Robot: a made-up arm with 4 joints.
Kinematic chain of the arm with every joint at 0, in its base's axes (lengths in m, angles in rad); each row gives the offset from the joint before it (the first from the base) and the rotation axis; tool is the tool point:
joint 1: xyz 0 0 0.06 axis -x
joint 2: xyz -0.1 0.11 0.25 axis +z
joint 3: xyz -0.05 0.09 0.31 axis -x
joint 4: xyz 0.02 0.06 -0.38 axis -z
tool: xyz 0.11 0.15 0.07
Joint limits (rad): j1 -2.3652..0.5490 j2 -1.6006..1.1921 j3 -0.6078..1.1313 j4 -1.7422..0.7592
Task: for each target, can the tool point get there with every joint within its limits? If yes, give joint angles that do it. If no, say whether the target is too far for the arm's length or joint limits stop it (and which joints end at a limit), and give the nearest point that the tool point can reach.
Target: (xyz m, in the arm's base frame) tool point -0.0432 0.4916 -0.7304
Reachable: no: joint limits stop it (at a limit: joint 1) | nearest point -0.0759 0.4736 0.0365 | short by 0.768 m
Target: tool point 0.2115 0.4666 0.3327
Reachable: yes | joints 0.2321 -0.6264 -0.4593 0.0502
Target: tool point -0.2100 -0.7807 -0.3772
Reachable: no: joint limits stop it (at a limit: joint 1, joint 3) | nearest point -0.3877 -0.6524 0.0776 | short by 0.505 m
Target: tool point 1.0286 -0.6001 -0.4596
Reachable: no: too far | nearest point 0.3693 -0.3963 -0.1758 | short by 0.746 m
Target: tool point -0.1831 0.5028 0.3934
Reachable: yes | joints -0.0101 0.2749 -0.2823 -0.3183
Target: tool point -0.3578 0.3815 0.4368
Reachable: yes | joints -0.1165 0.2700 -0.3383 -1.4454
